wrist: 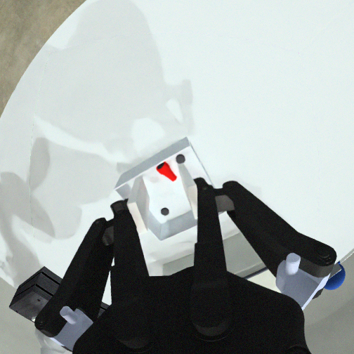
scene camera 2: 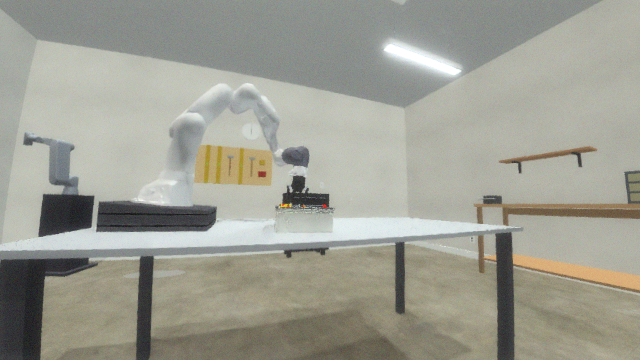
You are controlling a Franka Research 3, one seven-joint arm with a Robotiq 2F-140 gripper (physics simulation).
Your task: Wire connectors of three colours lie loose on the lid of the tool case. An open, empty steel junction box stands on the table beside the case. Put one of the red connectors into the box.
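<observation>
The steel junction box point(wrist: 182, 148) is open below my gripper in the wrist view. A red connector point(wrist: 167, 171) with a dark end shows inside the box, near a dark round hole in its floor, apart from both fingers. My gripper point(wrist: 162, 181) is partly open, with its pale pads spread over the box and nothing held between them. In the scene view the gripper point(scene camera 2: 298, 190) points down at the pale tool case, its fingertips partly hidden. Yellow connectors point(scene camera 2: 285, 205) and a red connector point(scene camera 2: 324, 206) lie on the lid of the tool case point(scene camera 2: 304, 221). The box does not show clearly there.
A black slatted object point(scene camera 2: 315, 198) shows behind the case. The arm's black base block point(scene camera 2: 156, 217) point(wrist: 37, 291) stands on the white table point(scene camera 2: 425, 227) point(wrist: 270, 100). A blue round object point(wrist: 336, 278) shows at the right in the wrist view.
</observation>
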